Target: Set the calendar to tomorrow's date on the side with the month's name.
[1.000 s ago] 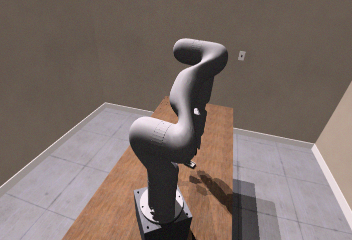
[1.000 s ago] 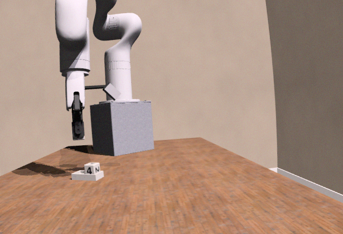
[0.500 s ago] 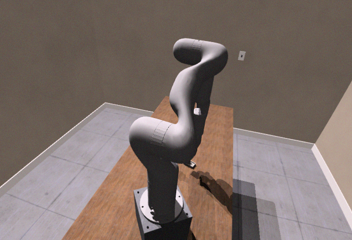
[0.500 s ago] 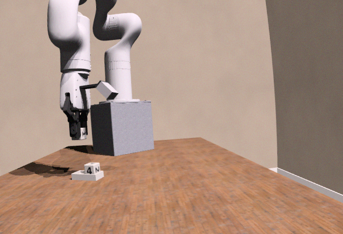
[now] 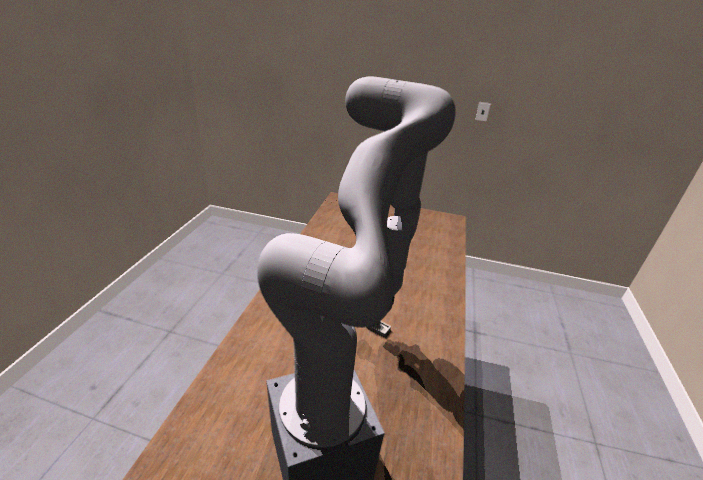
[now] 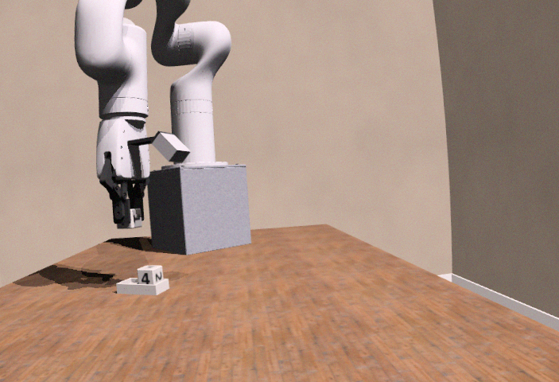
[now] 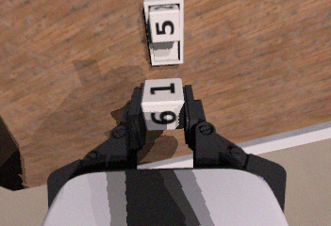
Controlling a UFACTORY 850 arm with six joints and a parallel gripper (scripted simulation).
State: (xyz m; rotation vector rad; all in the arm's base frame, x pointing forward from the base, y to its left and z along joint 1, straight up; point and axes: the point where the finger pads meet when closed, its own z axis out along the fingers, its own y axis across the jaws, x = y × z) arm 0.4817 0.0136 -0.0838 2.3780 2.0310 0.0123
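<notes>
My hand is 130 mm above the white calendar tray, 20 mm to the right of it and 10 mm short of it.
</notes>
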